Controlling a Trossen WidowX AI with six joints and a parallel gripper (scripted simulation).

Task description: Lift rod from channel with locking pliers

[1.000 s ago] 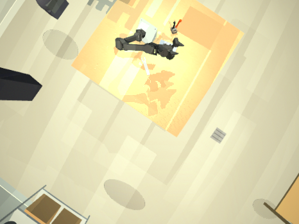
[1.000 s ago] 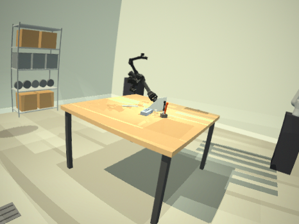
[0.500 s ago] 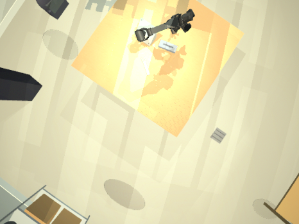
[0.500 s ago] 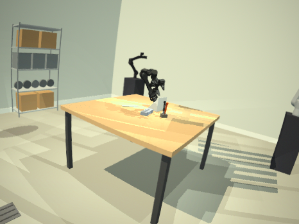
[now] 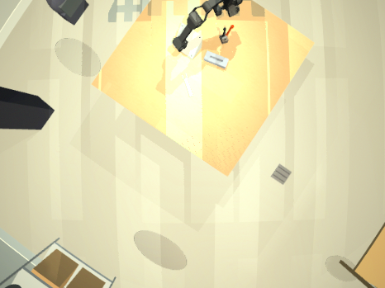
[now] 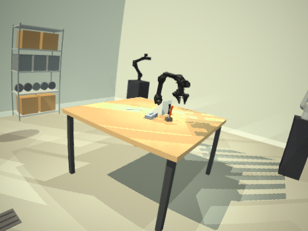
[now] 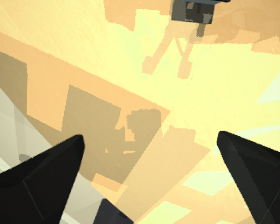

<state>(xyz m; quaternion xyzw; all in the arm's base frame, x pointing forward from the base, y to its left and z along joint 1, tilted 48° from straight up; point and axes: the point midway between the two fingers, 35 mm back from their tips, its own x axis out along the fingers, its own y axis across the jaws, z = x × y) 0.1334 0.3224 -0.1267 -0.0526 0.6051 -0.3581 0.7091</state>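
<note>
My gripper tip is now 9 cm short of the orange handle, 6 cm to the left of it and 7 cm above it. From my gripper tip the other things lie so: small grey holster (7 cm ahead, 8 cm to the right, 17 cm below); channel block (13 cm ahead, 25 cm to the right, 16 cm below).
</note>
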